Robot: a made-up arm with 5 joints.
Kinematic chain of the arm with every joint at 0, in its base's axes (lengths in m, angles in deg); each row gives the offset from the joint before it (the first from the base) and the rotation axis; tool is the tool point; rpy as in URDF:
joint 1: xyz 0.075 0 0.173 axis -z
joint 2: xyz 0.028 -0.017 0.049 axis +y
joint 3: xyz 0.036 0 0.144 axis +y
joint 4: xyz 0.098 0 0.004 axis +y
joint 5: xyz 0.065 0.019 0 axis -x
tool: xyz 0 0 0 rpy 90 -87.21 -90
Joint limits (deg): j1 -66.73..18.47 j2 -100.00..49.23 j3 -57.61..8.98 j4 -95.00..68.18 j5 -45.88..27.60
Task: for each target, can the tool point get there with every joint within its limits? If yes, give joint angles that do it. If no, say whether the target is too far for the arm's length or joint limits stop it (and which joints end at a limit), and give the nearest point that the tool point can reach.
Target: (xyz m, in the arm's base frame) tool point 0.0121 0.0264 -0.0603
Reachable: no: joint limits stop it (at a limit: joint 1, joint 2, joint 3, joint 4) | nearest point 0.1431 0.1634 0.1553 | short by 0.287 m
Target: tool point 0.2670 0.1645 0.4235
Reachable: yes | joints -40.13 19.83 -41.57 -14.26 19.23
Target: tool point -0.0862 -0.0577 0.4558
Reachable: yes | joints -20.36 -62.35 -51.77 -19.23 6.47
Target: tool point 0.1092 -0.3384 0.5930
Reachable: no: too far | nearest point 0.0037 -0.1608 0.4545 | short by 0.249 m
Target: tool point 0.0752 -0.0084 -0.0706
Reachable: no: joint limits stop it (at a limit: joint 1, joint 2, joint 3, joint 4) | nearest point 0.2435 -0.0542 0.1553 | short by 0.285 m
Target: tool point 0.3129 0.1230 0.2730
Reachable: yes | joints -26.91 24.81 -7.37 19.45 3.78
